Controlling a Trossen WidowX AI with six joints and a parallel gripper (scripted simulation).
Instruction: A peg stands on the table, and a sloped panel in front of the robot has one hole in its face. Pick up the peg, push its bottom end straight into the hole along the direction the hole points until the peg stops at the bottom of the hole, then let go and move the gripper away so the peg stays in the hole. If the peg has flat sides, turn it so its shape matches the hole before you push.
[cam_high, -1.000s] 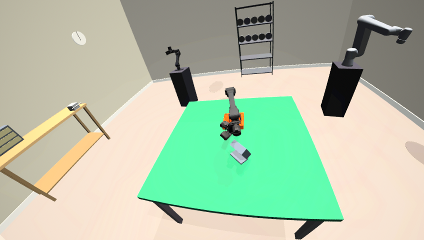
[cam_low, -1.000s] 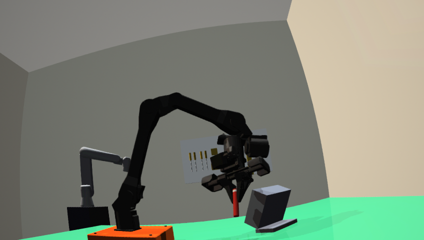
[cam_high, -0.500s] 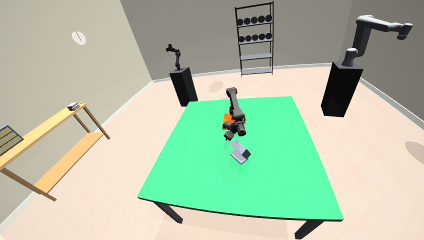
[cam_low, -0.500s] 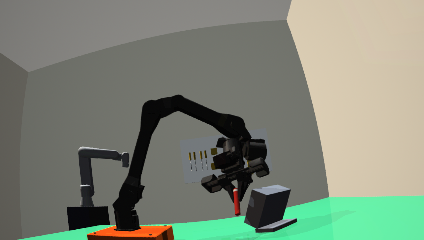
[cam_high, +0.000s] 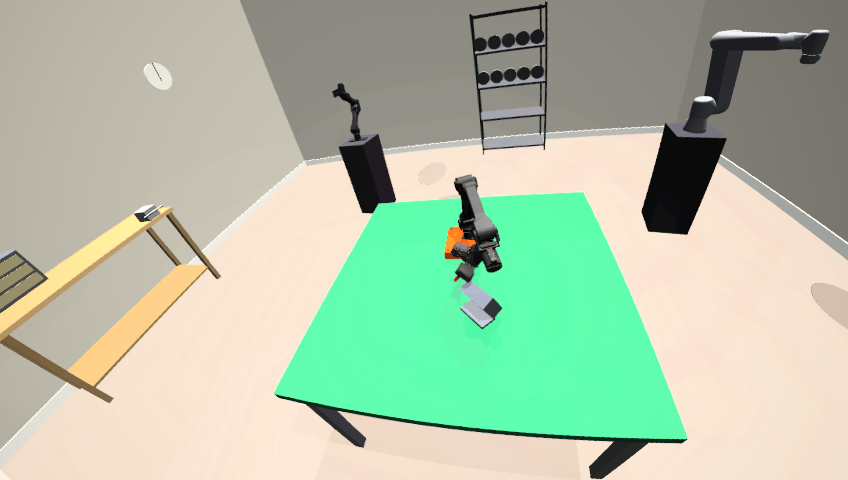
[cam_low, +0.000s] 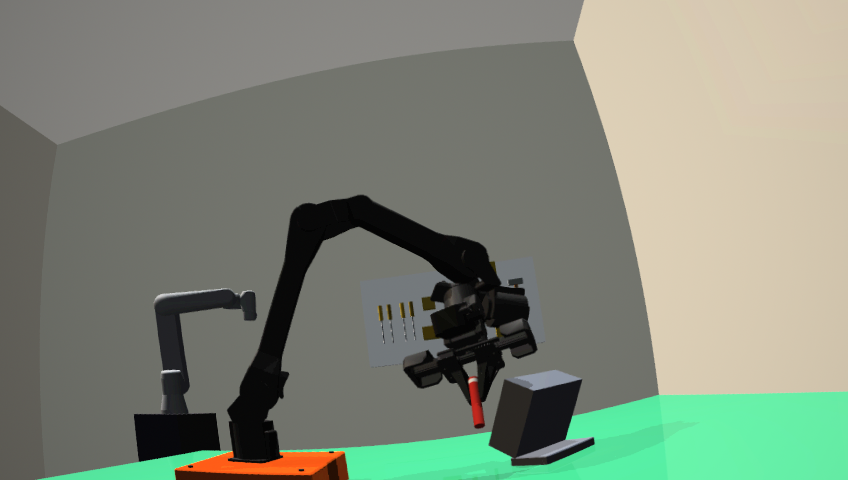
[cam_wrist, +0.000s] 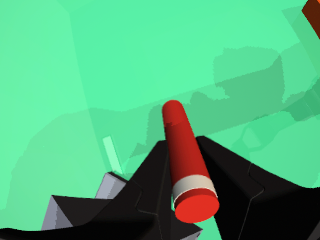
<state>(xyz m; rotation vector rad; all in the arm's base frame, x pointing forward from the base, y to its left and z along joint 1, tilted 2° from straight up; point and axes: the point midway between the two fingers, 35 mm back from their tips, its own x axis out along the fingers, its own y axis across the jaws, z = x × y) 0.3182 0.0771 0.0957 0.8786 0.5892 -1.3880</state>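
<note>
Right now the grey sloped panel is 70 mm ahead of my gripper tip, 100 mm to the left of it and 40 mm below it. From my gripper tip the other things lie so: red round peg: 10 mm to the left, 10 mm above.
</note>
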